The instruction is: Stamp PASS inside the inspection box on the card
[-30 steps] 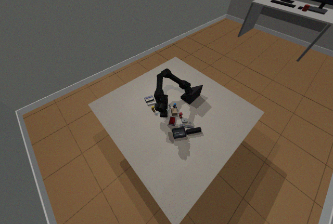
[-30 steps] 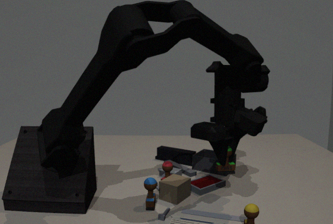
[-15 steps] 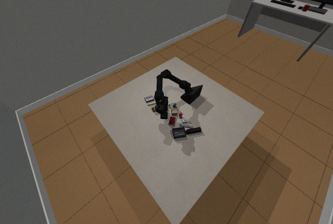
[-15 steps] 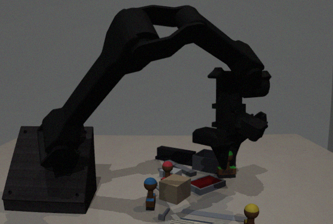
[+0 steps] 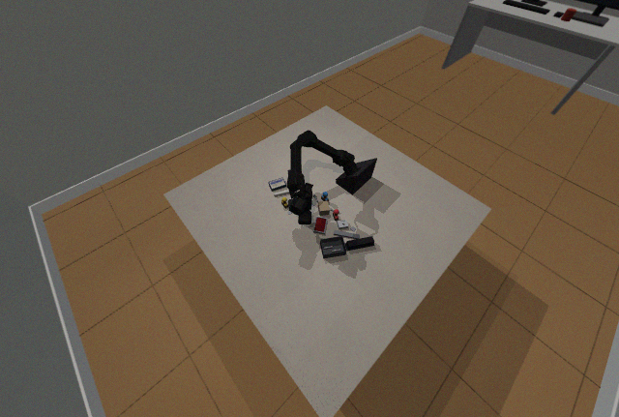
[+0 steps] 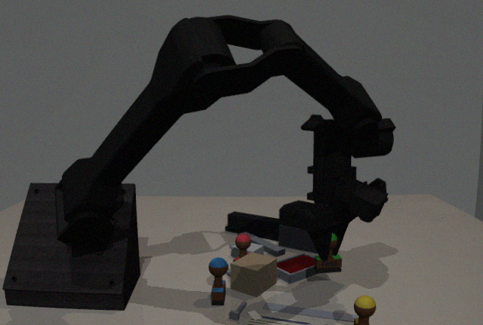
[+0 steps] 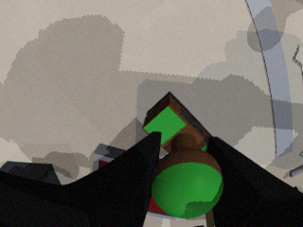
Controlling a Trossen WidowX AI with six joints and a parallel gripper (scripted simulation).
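My gripper tip is now right at the green-knobbed stamp. The rest, counted from my gripper tip: tan block 120 mm behind, 30 mm below; grey ruler strip 20 mm behind, 80 mm to the right, 50 mm below; red ink pad 50 mm behind, 70 mm to the left, 50 mm below.
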